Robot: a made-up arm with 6 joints.
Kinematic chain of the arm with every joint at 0, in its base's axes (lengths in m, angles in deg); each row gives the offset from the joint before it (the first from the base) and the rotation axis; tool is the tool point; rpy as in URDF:
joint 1: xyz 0 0 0.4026 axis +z
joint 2: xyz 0 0 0 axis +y
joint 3: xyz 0.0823 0 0.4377 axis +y
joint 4: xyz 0.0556 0 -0.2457 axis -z
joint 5: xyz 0 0 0 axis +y
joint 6: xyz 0.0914 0 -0.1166 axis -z
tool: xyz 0 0 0 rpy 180 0 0
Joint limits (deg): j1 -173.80..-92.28 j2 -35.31..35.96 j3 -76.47..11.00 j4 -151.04..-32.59 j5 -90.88..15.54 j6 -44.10..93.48
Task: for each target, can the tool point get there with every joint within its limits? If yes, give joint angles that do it. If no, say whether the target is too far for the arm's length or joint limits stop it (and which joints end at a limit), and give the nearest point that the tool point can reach.
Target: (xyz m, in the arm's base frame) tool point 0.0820 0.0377 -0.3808
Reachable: no: joint limits stop it (at a limit: joint 1, joint 2, joint 4, joint 5) | nearest point 0.0227 -0.1989 0.3328 | short by 0.754 m
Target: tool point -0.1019 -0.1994 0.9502
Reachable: yes | joints -142.43 -10.47 -67.11 -47.66 -80.72 -7.78
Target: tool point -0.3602 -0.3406 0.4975
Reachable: yes | joints -146.25 22.08 -48.25 -62.33 -1.18 6.28
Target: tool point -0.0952 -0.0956 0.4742
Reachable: yes | joints -165.44 2.88 -5.74 -131.95 -0.44 9.20
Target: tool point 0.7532 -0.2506 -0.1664
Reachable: no: too far | nearest point 0.1029 -0.2874 0.3647 | short by 0.840 m
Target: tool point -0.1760 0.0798 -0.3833
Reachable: no: joint limits stop it (at a limit: joint 1, joint 2, joint 4, joint 5) | nearest point -0.2623 -0.0593 0.3163 | short by 0.719 m
